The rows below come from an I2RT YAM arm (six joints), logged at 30 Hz.
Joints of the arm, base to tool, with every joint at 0 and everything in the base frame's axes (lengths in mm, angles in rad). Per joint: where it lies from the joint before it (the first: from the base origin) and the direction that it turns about. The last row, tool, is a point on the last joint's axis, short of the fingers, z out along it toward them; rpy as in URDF.
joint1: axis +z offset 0 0 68
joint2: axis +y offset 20 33.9 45.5
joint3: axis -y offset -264 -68.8 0
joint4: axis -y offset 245 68.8 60
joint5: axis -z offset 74 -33.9 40.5
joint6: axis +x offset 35.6 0 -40.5
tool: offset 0 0 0 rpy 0 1.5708 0
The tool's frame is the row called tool.
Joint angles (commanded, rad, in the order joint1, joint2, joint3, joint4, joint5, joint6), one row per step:
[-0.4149 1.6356 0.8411 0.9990 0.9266 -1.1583]
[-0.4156 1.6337 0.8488 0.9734 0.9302 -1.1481]
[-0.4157 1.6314 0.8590 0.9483 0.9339 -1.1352]
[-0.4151 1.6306 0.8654 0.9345 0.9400 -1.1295]
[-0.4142 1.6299 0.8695 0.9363 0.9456 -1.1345]
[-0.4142 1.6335 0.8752 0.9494 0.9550 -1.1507]
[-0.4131 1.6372 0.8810 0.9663 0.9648 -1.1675]
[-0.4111 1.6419 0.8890 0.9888 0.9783 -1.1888]
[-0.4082 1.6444 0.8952 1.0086 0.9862 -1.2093]
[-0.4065 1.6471 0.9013 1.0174 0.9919 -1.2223]
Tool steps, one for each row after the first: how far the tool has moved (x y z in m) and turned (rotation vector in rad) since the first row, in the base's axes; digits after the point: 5 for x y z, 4 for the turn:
[0.00073 -0.00067 0.00058 0.0093 0.0045 -0.0030]
[0.00171 -0.00123 0.00213 0.0177 0.0032 -0.0054]
[0.00235 -0.00142 0.00306 0.0226 0.0032 -0.0102]
[0.00259 -0.00131 0.00471 0.0198 0.0016 -0.0153]
[0.00314 -0.00177 0.00648 0.0120 0.0026 -0.0263]
[0.00379 -0.00185 0.00857 0.0031 0.0007 -0.0367]
[0.00468 -0.00177 0.01149 -0.0081 -0.0036 -0.0505]
[0.00542 -0.00116 0.01434 -0.0190 -0.0061 -0.0580]
[0.00626 -0.00100 0.01609 -0.0245 -0.0053 -0.0637]

